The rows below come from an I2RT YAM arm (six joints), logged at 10 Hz.
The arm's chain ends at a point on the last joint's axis. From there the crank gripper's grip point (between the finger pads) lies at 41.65 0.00 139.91 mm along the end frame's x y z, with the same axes.
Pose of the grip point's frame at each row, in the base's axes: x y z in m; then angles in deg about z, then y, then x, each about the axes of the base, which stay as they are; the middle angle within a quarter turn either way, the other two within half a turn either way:
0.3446 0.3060 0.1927 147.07 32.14 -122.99
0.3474 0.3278 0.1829 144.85 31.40 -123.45
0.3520 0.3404 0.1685 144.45 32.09 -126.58
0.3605 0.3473 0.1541 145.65 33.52 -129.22
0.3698 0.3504 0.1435 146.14 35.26 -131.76
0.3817 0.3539 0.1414 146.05 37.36 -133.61
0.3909 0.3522 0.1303 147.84 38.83 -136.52
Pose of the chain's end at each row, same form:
0.2998 0.2034 0.2863 147.07 32.14 -122.99
0.3036 0.2266 0.2785 144.85 31.40 -123.45
0.3064 0.2452 0.2693 144.45 32.09 -126.58
0.3119 0.2571 0.2581 145.65 33.52 -129.22
0.3173 0.2657 0.2502 146.14 35.26 -131.76
0.3243 0.2742 0.2494 146.05 37.36 -133.61
0.3306 0.2781 0.2407 147.84 38.83 -136.52

